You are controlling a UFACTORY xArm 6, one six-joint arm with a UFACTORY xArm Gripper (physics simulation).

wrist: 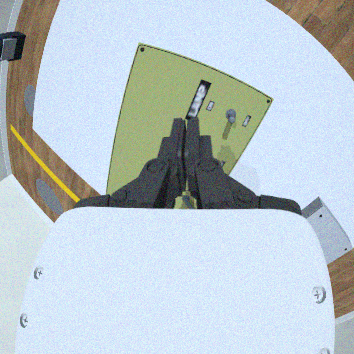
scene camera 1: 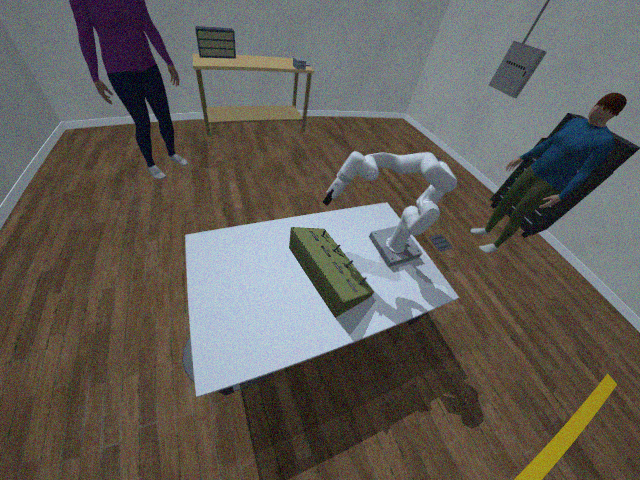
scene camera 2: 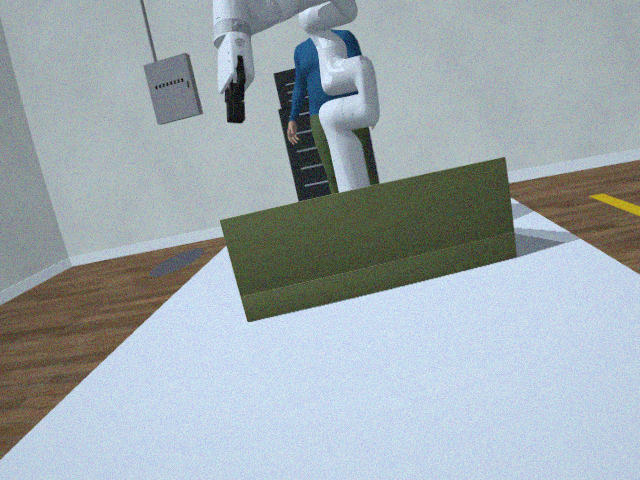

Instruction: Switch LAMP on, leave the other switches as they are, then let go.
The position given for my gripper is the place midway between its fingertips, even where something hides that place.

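There is a switch box (scene camera 2: pixel 323 250) here, and the wrist view gives me the same switch box (wrist: pixel 161 84) again. As for my gripper (scene camera 2: pixel 236 121), I can see it too, and the wrist view also has my gripper (wrist: pixel 187 135).
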